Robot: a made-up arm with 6 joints. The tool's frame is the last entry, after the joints.
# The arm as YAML. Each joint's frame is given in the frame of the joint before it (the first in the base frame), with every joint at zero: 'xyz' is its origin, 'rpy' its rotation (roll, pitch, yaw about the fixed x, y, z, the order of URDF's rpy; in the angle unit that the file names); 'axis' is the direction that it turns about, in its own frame. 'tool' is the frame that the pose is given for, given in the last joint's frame.
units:
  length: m
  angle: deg
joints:
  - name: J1
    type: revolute
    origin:
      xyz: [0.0, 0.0, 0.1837]
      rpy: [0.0, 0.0, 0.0]
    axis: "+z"
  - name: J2
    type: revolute
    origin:
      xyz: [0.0, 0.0, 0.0]
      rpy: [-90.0, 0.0, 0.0]
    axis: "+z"
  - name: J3
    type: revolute
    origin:
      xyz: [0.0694, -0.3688, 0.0]
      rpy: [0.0, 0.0, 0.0]
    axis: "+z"
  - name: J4
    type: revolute
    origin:
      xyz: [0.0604, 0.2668, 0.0]
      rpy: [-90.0, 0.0, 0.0]
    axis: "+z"
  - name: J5
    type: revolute
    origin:
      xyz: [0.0, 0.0, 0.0]
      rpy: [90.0, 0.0, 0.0]
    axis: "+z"
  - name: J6
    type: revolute
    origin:
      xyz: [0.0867, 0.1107, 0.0]
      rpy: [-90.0, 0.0, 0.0]
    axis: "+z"
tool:
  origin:
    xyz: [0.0, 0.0, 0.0]
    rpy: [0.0, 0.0, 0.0]
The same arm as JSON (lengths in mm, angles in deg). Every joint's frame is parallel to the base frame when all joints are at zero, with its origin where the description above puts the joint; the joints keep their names.
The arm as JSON. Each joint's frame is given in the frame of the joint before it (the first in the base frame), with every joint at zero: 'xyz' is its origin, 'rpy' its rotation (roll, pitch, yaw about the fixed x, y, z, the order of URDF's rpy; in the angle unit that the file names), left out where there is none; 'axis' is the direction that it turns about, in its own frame. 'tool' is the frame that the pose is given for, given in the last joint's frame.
{"units": {"length": "mm", "angle": "deg"}, "joints": [{"name": "J1", "type": "revolute", "origin": {"xyz": [0.0, 0.0, 183.7]}, "axis": [0.0, 0.0, 1.0]}, {"name": "J2", "type": "revolute", "origin": {"xyz": [0.0, 0.0, 0.0]}, "axis": [0.0, 1.0, 0.0]}, {"name": "J3", "type": "revolute", "origin": {"xyz": [69.4, 0.0, 368.8]}, "axis": [0.0, 1.0, 0.0]}, {"name": "J4", "type": "revolute", "origin": {"xyz": [60.4, 0.0, -266.8]}, "axis": [0.0, 0.0, -1.0]}, {"name": "J5", "type": "revolute", "origin": {"xyz": [0.0, 0.0, 0.0]}, "axis": [0.0, 1.0, 0.0]}, {"name": "J6", "type": "revolute", "origin": {"xyz": [86.7, 0.0, -110.7]}, "axis": [0.0, 0.0, -1.0]}], "tool": {"origin": {"xyz": [0.0, 0.0, 0.0], "rpy": [180.0, 0.0, 0.0]}}}
